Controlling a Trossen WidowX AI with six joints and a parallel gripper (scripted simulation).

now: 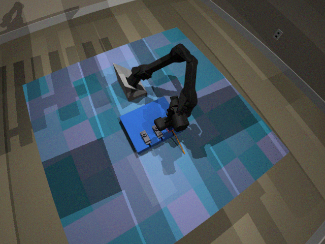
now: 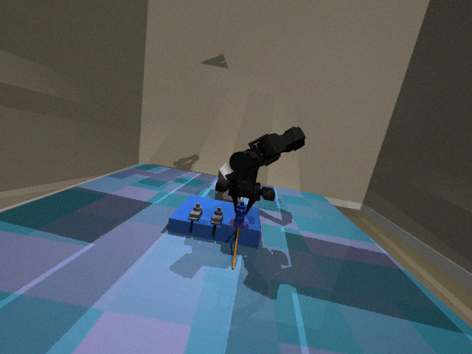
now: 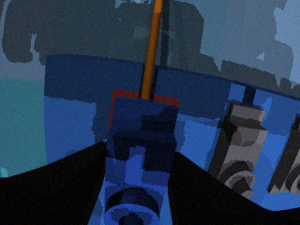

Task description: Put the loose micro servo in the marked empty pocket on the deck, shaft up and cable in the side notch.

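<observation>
My gripper tip is now 11 cm past the blue deck, 9 cm to the left of it and 7 cm above it.
</observation>
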